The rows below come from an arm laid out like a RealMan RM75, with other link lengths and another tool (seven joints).
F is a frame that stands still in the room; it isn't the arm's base.
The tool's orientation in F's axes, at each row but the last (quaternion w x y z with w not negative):
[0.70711 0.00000 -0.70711 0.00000]
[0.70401 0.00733 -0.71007 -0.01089]
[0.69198 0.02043 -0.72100 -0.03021]
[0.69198 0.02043 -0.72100 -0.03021]
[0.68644 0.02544 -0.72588 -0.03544]
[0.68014 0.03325 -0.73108 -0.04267]
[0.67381 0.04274 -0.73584 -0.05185]
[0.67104 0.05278 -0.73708 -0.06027]
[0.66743 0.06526 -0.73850 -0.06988]
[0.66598 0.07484 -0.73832 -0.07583]
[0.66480 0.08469 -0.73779 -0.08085]
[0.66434 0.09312 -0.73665 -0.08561]
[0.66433 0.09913 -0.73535 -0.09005]
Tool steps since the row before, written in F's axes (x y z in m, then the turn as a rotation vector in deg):
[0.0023 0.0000 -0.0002 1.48 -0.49 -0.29]
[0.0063 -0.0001 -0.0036 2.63 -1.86 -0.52]
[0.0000 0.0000 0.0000 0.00 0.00 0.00]
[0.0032 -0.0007 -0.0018 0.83 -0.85 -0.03]
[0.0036 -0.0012 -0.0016 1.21 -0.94 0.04]
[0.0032 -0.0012 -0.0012 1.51 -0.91 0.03]
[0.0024 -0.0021 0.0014 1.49 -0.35 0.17]
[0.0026 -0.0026 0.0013 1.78 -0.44 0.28]
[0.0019 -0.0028 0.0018 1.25 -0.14 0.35]
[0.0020 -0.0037 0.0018 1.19 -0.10 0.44]
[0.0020 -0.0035 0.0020 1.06 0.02 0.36]
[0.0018 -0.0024 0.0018 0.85 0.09 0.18]
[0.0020 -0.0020 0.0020 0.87 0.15 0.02]
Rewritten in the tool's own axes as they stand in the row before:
[-0.0002 0.0000 -0.0023 -0.29 -0.49 -1.48]
[-0.0037 -0.0002 -0.0063 -0.49 -1.86 -2.64]
[0.0000 0.0000 0.0000 0.00 0.00 0.00]
[-0.0019 -0.0008 -0.0031 0.00 -0.84 -0.84]
[-0.0017 -0.0013 -0.0035 0.05 -0.92 -1.23]
[-0.0013 -0.0013 -0.0031 0.02 -0.89 -1.52]
[0.0014 -0.0019 -0.0026 0.08 -0.31 -1.51]
[0.0014 -0.0024 -0.0028 0.18 -0.38 -1.81]
[0.0021 -0.0024 -0.0021 0.24 -0.07 -1.28]
[0.0023 -0.0033 -0.0022 0.33 -0.02 -1.23]
[0.0025 -0.0030 -0.0022 0.24 0.08 -1.09]
[0.0022 -0.0019 -0.0020 0.07 0.11 -0.86]
[0.0023 -0.0015 -0.0022 -0.11 0.13 -0.87]

